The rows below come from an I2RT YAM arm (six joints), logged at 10 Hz.
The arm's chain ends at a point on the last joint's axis. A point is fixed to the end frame.
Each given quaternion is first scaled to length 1.
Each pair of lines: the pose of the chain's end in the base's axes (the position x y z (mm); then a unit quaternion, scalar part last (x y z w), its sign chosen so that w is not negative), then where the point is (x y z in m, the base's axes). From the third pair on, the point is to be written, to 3 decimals.
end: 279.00 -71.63 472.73 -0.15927 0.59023 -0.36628 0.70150
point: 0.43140 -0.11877 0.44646
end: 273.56 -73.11 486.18 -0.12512 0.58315 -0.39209 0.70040
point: 0.42299 -0.13131 0.46560
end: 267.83 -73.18 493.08 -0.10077 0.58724 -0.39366 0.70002
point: 0.416 -0.135 0.472
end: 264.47 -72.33 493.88 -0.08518 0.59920 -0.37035 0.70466
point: 0.413 -0.131 0.469
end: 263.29 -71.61 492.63 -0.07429 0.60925 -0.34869 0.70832
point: 0.413 -0.126 0.464
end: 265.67 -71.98 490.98 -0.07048 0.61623 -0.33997 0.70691
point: 0.415 -0.125 0.460
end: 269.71 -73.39 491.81 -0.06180 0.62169 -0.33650 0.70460
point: 0.419 -0.127 0.459
